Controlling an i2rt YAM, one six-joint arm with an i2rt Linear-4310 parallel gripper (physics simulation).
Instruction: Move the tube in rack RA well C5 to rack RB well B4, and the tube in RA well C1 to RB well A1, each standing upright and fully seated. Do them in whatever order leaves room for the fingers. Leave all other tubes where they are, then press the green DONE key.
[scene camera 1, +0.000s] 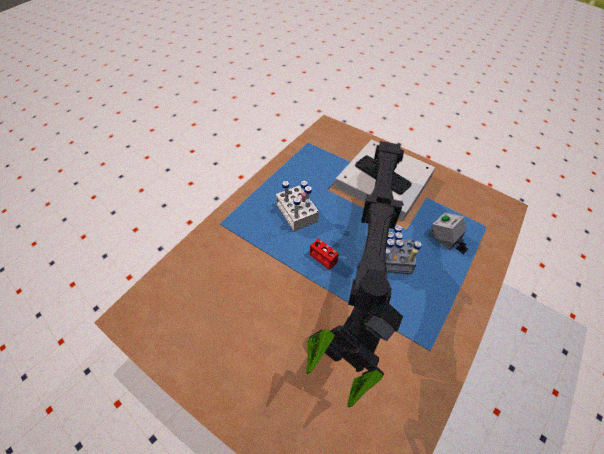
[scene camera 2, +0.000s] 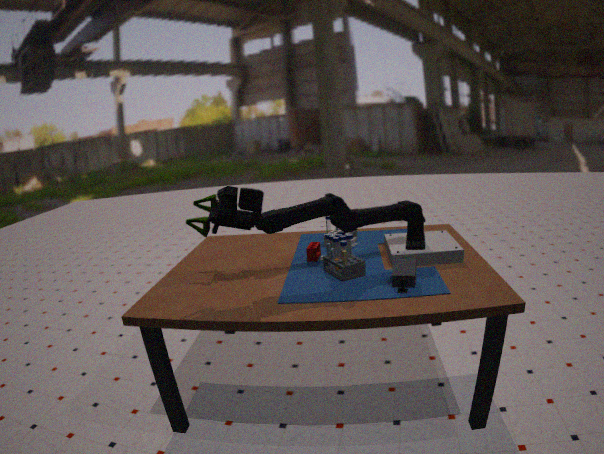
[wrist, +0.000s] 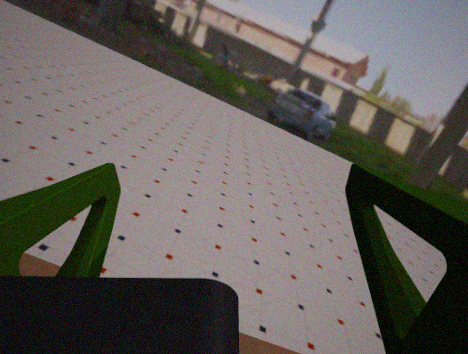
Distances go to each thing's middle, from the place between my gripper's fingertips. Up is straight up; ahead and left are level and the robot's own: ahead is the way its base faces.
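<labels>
Grey box with green button (scene camera 1: 449, 229): slightly to the right of my hand, a long way behind it and a good way below it.
</labels>
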